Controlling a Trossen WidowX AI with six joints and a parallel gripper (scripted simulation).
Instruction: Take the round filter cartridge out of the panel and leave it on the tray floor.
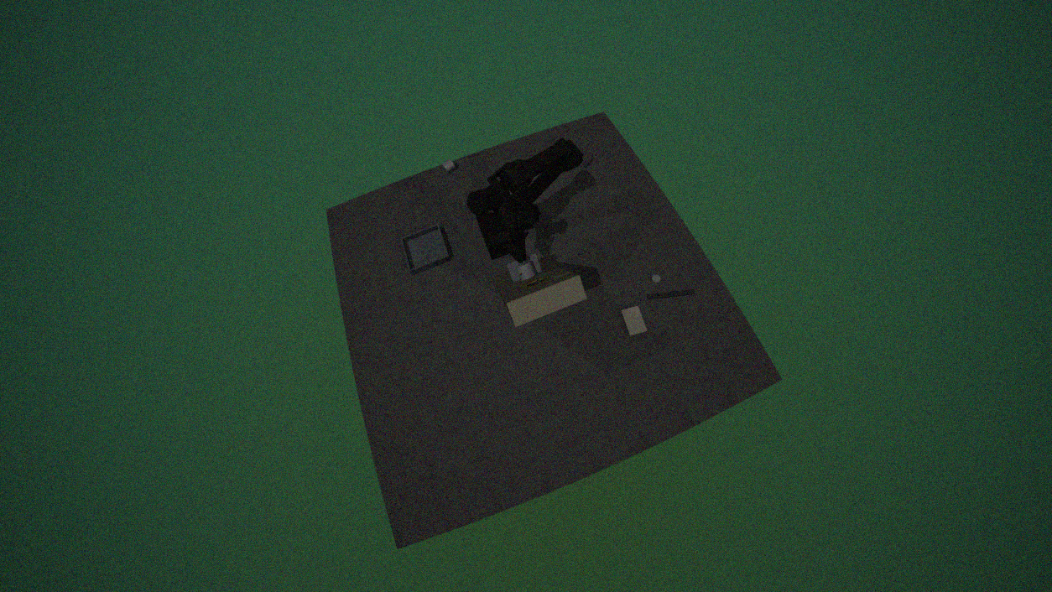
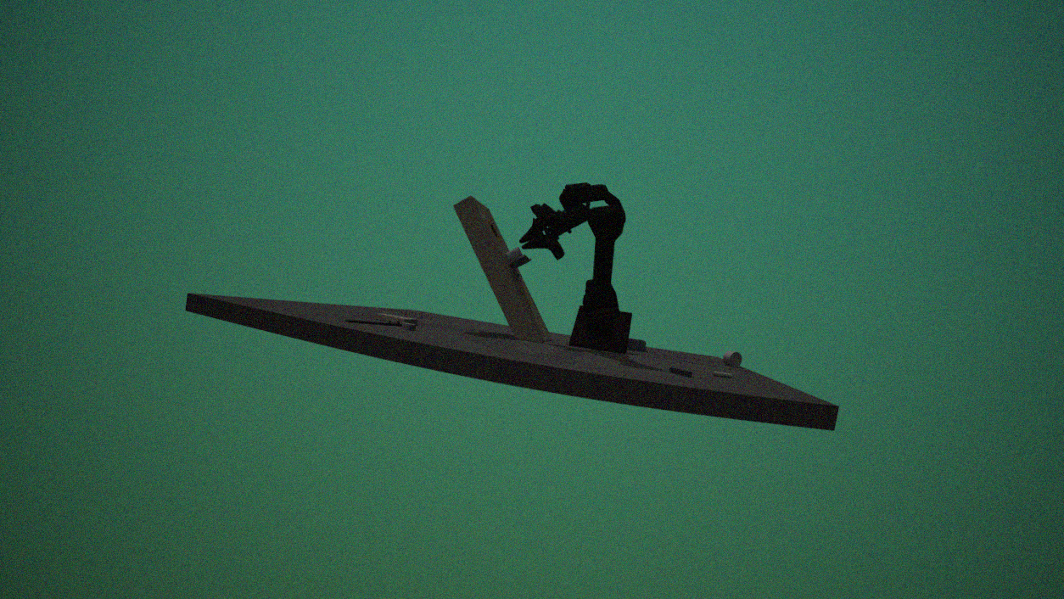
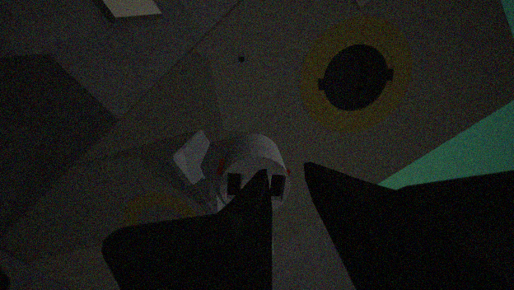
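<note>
Right now my gripper tip is 30 mm above the round white filter cartridge and 10 mm short of it. From my gripper tip the other things lie so: blue-grey tray (310 mm to the right, 290 mm behind, 250 mm below).
</note>
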